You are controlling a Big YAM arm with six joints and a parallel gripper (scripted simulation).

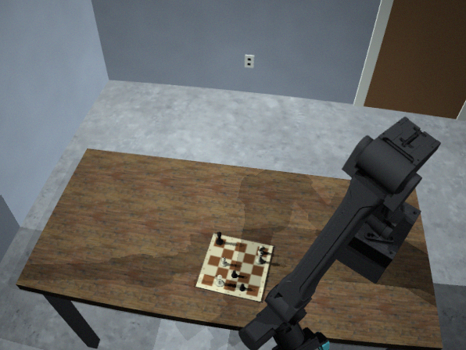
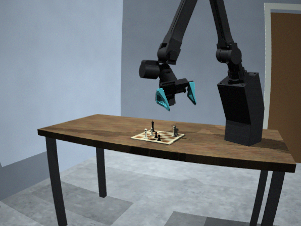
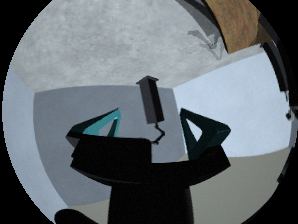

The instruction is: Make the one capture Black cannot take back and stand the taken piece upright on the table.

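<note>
My hand is 30 cm short of the chessboard, 34 cm to the left of it and 23 cm above it. Round my hand: tall black piece (39 cm ahead, 41 cm to the right, 19 cm below); then tall white piece (23 cm ahead, 38 cm to the right, 19 cm below).
</note>
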